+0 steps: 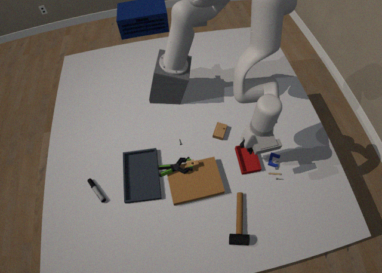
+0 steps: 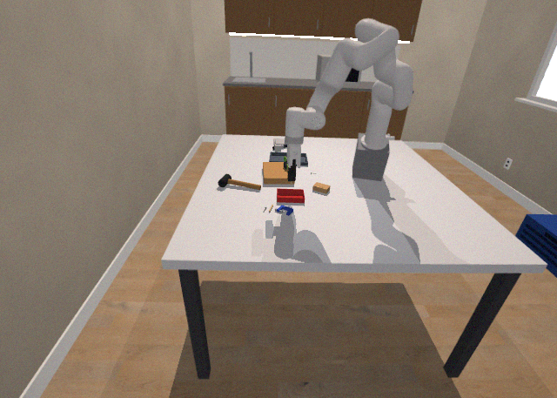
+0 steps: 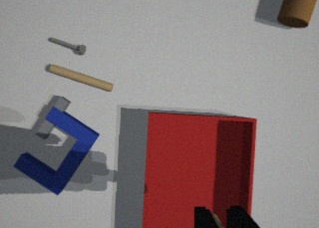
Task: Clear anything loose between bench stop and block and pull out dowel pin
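Right now my hand is 10 cm above the red box. The rest, counted from my hand: spare wooden dowel (11 cm below, 9 cm to the left, 9 cm ahead); then small wooden block (23 cm to the right, 7 cm below, 2 cm behind); then dowel pin (2 cm below).
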